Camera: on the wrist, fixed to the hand. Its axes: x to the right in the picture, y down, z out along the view.
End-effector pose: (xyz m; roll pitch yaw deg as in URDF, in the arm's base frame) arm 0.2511 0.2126 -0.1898 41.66 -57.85 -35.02
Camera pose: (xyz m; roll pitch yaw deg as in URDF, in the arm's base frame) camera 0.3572 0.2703 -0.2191 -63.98 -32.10 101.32
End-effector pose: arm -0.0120 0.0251 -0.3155 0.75 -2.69 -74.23
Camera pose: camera 0.0307 0.0275 -0.4322 3.19 -13.20 9.10
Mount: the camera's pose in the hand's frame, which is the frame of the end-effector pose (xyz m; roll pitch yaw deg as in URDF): 0.0038 0.0402 -0.1175 5.83 -12.13 82.73
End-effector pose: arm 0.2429 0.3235 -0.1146 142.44 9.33 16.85
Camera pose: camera 0.2532 0.3682 0.0009 170.86 -23.51 -61.13
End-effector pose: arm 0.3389 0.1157 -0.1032 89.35 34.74 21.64
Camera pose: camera 0.3189 0.2347 -0.0734 108.22 -46.75 4.75
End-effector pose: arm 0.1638 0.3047 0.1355 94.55 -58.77 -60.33
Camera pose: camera 0.2429 0.3961 0.1644 -96.47 -36.75 140.61
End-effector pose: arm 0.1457 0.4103 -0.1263 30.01 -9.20 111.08
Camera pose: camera 0.0523 0.3923 -0.2063 -1.69 -42.70 -160.13
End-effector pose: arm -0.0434 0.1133 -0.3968 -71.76 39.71 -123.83
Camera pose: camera -0.1006 0.2058 -0.4569 59.05 47.48 8.06
